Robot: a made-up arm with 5 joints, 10 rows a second.
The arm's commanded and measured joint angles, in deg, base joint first. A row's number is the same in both.
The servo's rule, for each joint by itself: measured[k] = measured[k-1] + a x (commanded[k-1-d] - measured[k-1]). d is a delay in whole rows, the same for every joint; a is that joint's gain. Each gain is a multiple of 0.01, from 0.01 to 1. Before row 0 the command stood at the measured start. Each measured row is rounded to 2 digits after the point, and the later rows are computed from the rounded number. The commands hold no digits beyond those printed.
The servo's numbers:
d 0
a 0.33 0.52 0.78 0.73 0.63
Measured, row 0:
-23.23, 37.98, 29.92, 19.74, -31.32
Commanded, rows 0 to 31:
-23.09, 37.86, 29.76, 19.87, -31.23
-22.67, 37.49, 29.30, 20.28, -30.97
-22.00, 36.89, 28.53, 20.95, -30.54
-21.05, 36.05, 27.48, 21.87, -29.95
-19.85, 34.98, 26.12, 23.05, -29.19
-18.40, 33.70, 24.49, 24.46, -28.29
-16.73, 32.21, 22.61, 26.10, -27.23
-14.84, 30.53, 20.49, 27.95, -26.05
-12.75, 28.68, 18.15, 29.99, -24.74
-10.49, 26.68, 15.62, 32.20, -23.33
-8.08, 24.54, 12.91, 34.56, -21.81
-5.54, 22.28, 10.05, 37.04, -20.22
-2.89, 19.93, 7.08, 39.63, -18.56
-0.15, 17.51, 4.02, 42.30, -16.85
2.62, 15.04, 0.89, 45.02, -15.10
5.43, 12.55, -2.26, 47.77, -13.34
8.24, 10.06, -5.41, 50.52, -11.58
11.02, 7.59, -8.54, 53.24, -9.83
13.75, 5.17, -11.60, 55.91, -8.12
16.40, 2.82, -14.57, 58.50, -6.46
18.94, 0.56, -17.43, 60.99, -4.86
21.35, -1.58, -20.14, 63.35, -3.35
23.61, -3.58, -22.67, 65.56, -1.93
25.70, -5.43, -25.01, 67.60, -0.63
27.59, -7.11, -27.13, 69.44, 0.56
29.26, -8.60, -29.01, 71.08, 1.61
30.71, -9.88, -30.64, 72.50, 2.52
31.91, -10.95, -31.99, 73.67, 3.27
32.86, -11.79, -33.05, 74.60, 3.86
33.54, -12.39, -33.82, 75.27, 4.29
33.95, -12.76, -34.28, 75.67, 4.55
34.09, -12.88, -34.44, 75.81, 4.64
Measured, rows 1 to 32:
-23.18, 37.92, 29.80, 19.83, -31.26
-23.01, 37.70, 29.41, 20.16, -31.08
-22.68, 37.28, 28.72, 20.74, -30.74
-22.14, 36.64, 27.75, 21.56, -30.24
-21.38, 35.78, 26.48, 22.65, -29.58
-20.40, 34.70, 24.93, 23.97, -28.77
-19.19, 33.41, 23.12, 25.52, -27.80
-17.75, 31.91, 21.07, 27.29, -26.70
-16.10, 30.23, 18.79, 29.26, -25.47
-14.25, 28.38, 16.32, 31.41, -24.12
-12.21, 26.38, 13.66, 33.71, -22.66
-10.01, 24.25, 10.84, 36.14, -21.12
-7.66, 22.00, 7.91, 38.69, -19.51
-5.18, 19.67, 4.88, 41.33, -17.83
-2.61, 17.26, 1.77, 44.02, -16.11
0.04, 14.81, -1.37, 46.76, -14.36
2.75, 12.34, -4.52, 49.50, -12.61
5.48, 9.87, -7.66, 52.23, -10.86
8.21, 7.43, -10.73, 54.92, -9.13
10.91, 5.03, -13.73, 57.53, -7.45
13.56, 2.71, -16.62, 60.06, -5.82
16.13, 0.48, -19.37, 62.46, -4.26
18.60, -1.63, -21.94, 64.72, -2.79
20.94, -3.61, -24.33, 66.82, -1.43
23.13, -5.43, -26.51, 68.73, -0.18
25.15, -7.08, -28.46, 70.45, 0.95
26.98, -8.54, -30.16, 71.95, 1.94
28.61, -9.79, -31.59, 73.21, 2.78
30.01, -10.83, -32.73, 74.22, 3.46
31.17, -11.64, -33.58, 74.99, 3.98
32.09, -12.22, -34.13, 75.49, 4.34
32.75, -12.56, -34.37, 75.72, 4.53

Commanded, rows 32 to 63:
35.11, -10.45, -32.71, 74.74, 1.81
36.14, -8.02, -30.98, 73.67, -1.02
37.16, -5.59, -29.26, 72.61, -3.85
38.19, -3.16, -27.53, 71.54, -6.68
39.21, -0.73, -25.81, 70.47, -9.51
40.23, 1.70, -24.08, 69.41, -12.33
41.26, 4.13, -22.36, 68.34, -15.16
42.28, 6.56, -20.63, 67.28, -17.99
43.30, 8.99, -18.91, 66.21, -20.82
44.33, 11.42, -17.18, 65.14, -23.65
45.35, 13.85, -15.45, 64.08, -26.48
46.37, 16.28, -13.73, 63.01, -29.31
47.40, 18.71, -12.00, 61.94, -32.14
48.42, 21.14, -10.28, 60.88, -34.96
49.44, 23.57, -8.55, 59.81, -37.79
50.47, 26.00, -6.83, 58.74, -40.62
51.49, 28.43, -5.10, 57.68, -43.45
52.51, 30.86, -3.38, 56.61, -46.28
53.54, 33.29, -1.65, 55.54, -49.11
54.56, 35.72, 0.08, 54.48, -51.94
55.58, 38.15, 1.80, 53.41, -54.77
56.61, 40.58, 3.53, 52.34, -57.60
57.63, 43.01, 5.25, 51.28, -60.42
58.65, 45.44, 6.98, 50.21, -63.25
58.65, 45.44, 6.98, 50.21, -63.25
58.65, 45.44, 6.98, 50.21, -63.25
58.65, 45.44, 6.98, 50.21, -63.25
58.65, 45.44, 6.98, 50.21, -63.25
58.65, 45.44, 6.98, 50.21, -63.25
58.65, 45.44, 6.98, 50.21, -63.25
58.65, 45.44, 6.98, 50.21, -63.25
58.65, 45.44, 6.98, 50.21, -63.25
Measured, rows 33 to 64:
33.53, -11.46, -33.08, 75.00, 2.82
34.39, -9.67, -31.44, 74.03, 0.40
35.30, -7.55, -29.74, 72.99, -2.28
36.25, -5.27, -28.02, 71.93, -5.05
37.23, -2.91, -26.30, 70.86, -7.86
38.22, -0.51, -24.57, 69.80, -10.68
39.22, 1.90, -22.85, 68.73, -13.50
40.23, 4.32, -21.12, 67.67, -16.33
41.24, 6.75, -19.40, 66.60, -19.16
42.26, 9.18, -17.67, 65.53, -21.99
43.28, 11.61, -15.94, 64.47, -24.82
44.30, 14.04, -14.22, 63.40, -27.65
45.32, 16.47, -12.49, 62.33, -30.48
46.34, 18.90, -10.77, 61.27, -33.30
47.36, 21.33, -9.04, 60.20, -36.13
48.39, 23.76, -7.32, 59.13, -38.96
49.41, 26.19, -5.59, 58.07, -41.79
50.43, 28.62, -3.87, 57.00, -44.62
51.46, 31.05, -2.14, 55.93, -47.45
52.48, 33.48, -0.41, 54.87, -50.28
53.50, 35.91, 1.31, 53.80, -53.11
54.53, 38.34, 3.04, 52.73, -55.94
55.55, 40.77, 4.76, 51.67, -58.76
56.57, 43.20, 6.49, 50.60, -61.59
57.26, 44.36, 6.87, 50.32, -62.64
57.72, 44.92, 6.96, 50.24, -63.02
58.03, 45.19, 6.98, 50.22, -63.16
58.23, 45.32, 6.98, 50.21, -63.22
58.37, 45.38, 6.98, 50.21, -63.24
58.46, 45.41, 6.98, 50.21, -63.25
58.52, 45.43, 6.98, 50.21, -63.25
58.56, 45.44, 6.98, 50.21, -63.25

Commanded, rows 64 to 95:
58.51, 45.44, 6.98, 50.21, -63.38
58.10, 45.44, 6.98, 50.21, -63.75
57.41, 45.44, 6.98, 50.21, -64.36
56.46, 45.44, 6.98, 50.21, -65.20
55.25, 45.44, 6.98, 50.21, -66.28
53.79, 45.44, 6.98, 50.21, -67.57
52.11, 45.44, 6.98, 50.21, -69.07
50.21, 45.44, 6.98, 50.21, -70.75
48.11, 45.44, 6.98, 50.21, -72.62
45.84, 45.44, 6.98, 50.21, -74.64
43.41, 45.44, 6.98, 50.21, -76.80
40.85, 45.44, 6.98, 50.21, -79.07
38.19, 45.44, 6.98, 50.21, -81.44
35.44, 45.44, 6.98, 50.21, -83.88
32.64, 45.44, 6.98, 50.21, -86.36
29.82, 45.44, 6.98, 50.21, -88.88
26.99, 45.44, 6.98, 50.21, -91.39
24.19, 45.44, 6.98, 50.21, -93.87
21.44, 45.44, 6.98, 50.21, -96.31
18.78, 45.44, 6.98, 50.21, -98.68
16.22, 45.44, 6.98, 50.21, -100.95
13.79, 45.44, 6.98, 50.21, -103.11
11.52, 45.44, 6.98, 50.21, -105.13
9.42, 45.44, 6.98, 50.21, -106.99
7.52, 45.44, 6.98, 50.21, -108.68
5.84, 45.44, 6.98, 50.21, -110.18
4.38, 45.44, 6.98, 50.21, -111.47
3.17, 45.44, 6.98, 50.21, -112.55
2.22, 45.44, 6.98, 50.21, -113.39
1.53, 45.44, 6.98, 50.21, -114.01
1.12, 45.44, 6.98, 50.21, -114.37
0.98, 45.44, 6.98, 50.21, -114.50
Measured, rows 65 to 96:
58.54, 45.44, 6.98, 50.21, -63.33
58.39, 45.44, 6.98, 50.21, -63.59
58.07, 45.44, 6.98, 50.21, -64.08
57.54, 45.44, 6.98, 50.21, -64.79
56.78, 45.44, 6.98, 50.21, -65.73
55.79, 45.44, 6.98, 50.21, -66.89
54.58, 45.44, 6.98, 50.21, -68.26
53.14, 45.44, 6.98, 50.21, -69.83
51.48, 45.44, 6.98, 50.21, -71.59
49.62, 45.44, 6.98, 50.21, -73.51
47.57, 45.44, 6.98, 50.21, -75.58
45.35, 45.44, 6.98, 50.21, -77.78
42.99, 45.44, 6.98, 50.21, -80.09
40.50, 45.44, 6.98, 50.21, -82.48
37.91, 45.44, 6.98, 50.21, -84.92
35.24, 45.44, 6.98, 50.21, -87.41
32.52, 45.44, 6.98, 50.21, -89.92
29.77, 45.44, 6.98, 50.21, -92.41
27.02, 45.44, 6.98, 50.21, -94.87
24.30, 45.44, 6.98, 50.21, -97.27
21.63, 45.44, 6.98, 50.21, -99.59
19.04, 45.44, 6.98, 50.21, -101.81
16.56, 45.44, 6.98, 50.21, -103.90
14.20, 45.44, 6.98, 50.21, -105.85
12.00, 45.44, 6.98, 50.21, -107.63
9.97, 45.44, 6.98, 50.21, -109.24
8.13, 45.44, 6.98, 50.21, -110.64
6.49, 45.44, 6.98, 50.21, -111.84
5.08, 45.44, 6.98, 50.21, -112.82
3.91, 45.44, 6.98, 50.21, -113.57
2.99, 45.44, 6.98, 50.21, -114.07
2.33, 45.44, 6.98, 50.21, -114.34

